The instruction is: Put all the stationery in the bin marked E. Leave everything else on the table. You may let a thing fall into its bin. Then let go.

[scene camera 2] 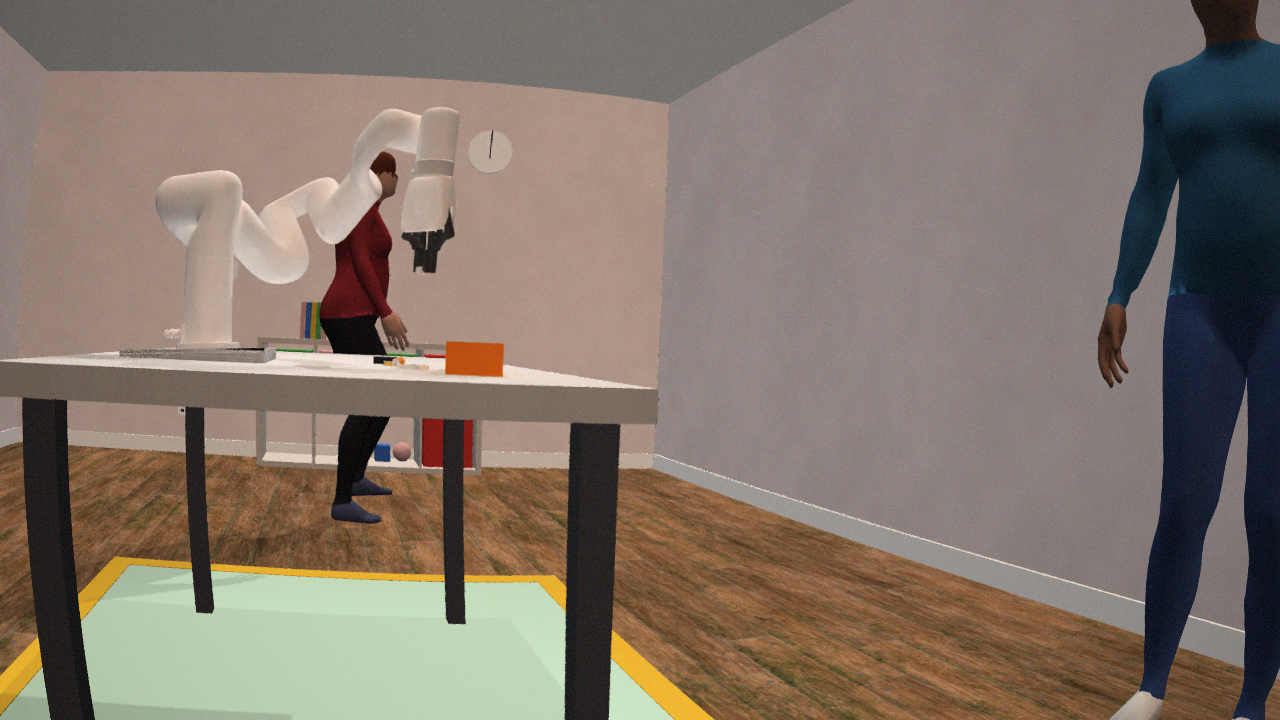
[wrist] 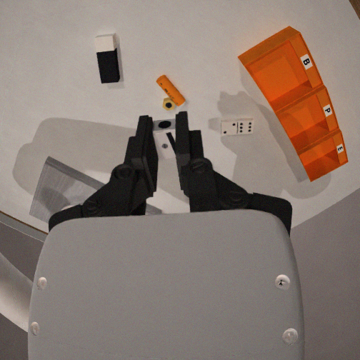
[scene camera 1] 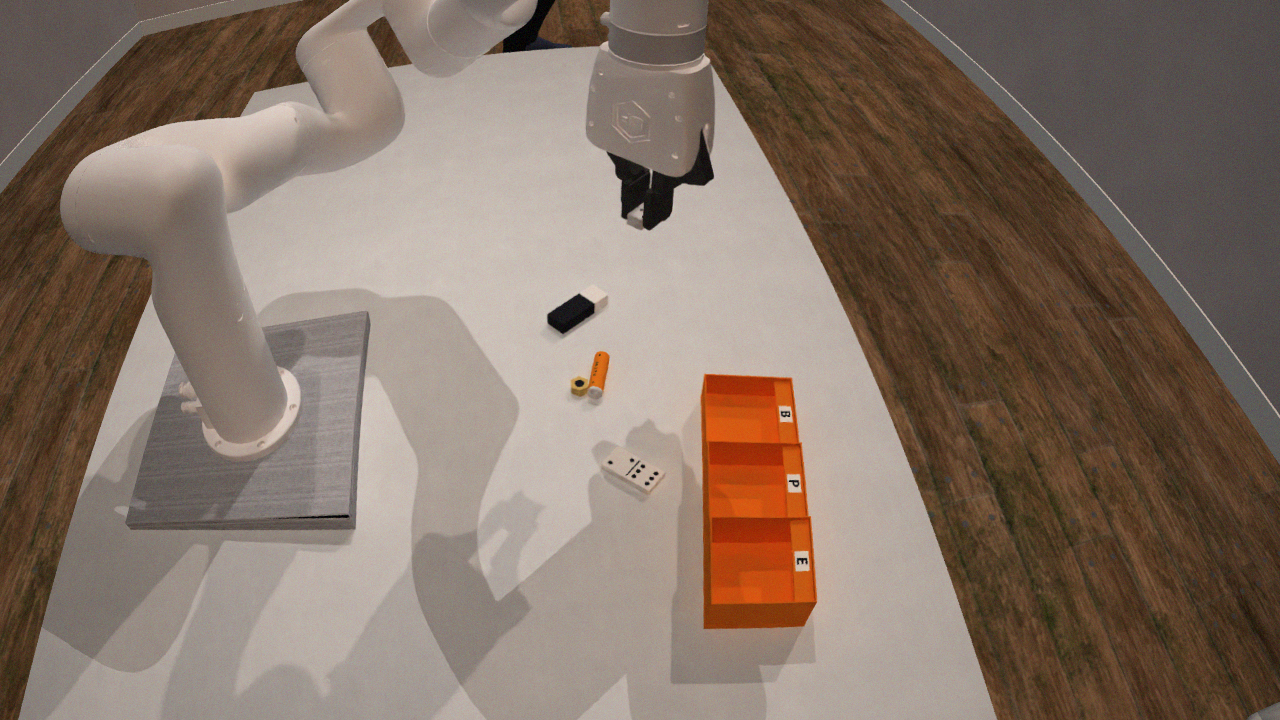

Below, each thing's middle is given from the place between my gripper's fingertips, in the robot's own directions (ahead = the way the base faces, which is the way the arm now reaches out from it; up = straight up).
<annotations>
My hand is 90 mm short of the orange three-part bin (scene camera 1: 759, 572), 190 mm to the left of it and 140 mm above it. Round my hand: small pencil sharpener (wrist: 163, 130): right at my hand.
</annotations>
